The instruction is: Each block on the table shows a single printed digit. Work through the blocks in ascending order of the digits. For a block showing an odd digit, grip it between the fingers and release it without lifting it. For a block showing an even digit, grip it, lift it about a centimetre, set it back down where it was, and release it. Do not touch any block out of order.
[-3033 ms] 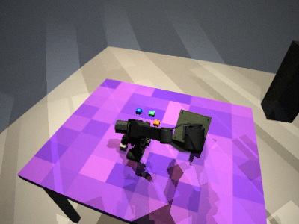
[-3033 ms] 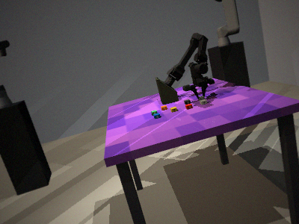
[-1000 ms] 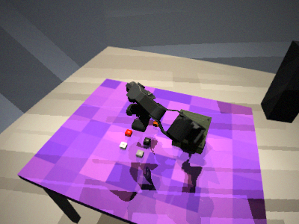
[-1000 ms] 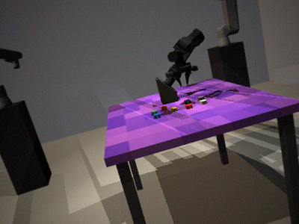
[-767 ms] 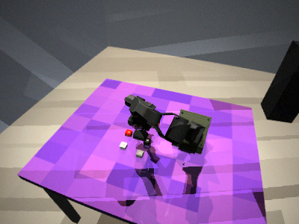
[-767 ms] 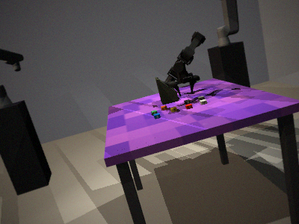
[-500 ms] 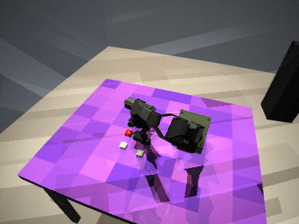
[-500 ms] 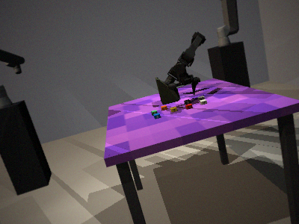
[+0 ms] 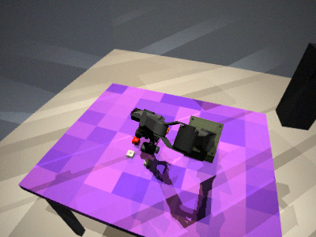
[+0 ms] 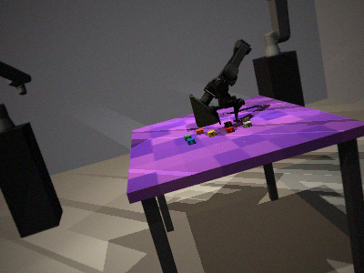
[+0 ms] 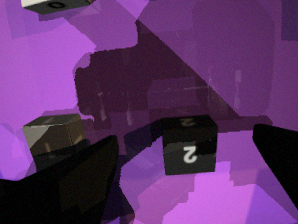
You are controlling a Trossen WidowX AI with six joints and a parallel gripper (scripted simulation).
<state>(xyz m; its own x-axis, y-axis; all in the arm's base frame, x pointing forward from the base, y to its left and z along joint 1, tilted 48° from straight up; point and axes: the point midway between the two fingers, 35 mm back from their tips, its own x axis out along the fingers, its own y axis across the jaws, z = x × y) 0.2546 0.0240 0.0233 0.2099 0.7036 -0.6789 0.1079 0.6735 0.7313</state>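
The black block is 1 cm behind my gripper tip and 1 cm below it. The rest, counted from my gripper tip: grey block: 1 cm ahead, 8 cm to the left, 1 cm below; then yellow block: 7 cm ahead, 12 cm to the right, 1 cm below; then red block: 10 cm ahead, 4 cm to the right, 1 cm below.
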